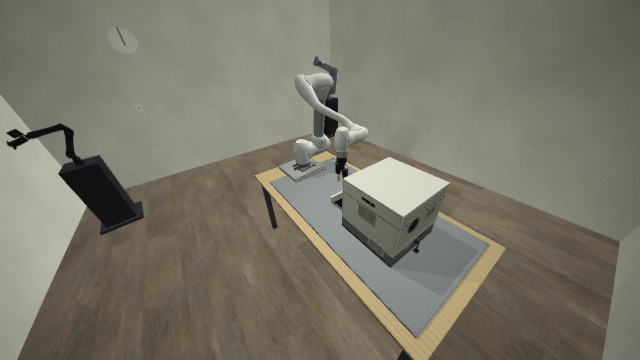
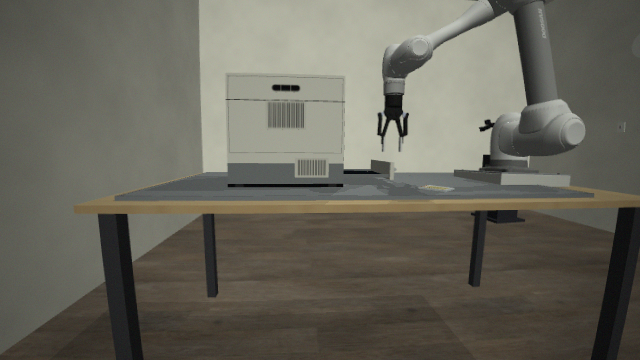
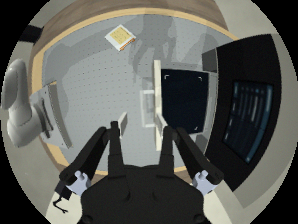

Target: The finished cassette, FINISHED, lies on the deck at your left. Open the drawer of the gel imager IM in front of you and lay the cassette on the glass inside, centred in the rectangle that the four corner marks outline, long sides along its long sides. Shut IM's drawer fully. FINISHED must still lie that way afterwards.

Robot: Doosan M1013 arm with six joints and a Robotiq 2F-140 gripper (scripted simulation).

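Right now my hand is 4 cm past the cassette FINISHED, 27 cm to the right of it and 15 cm above it.
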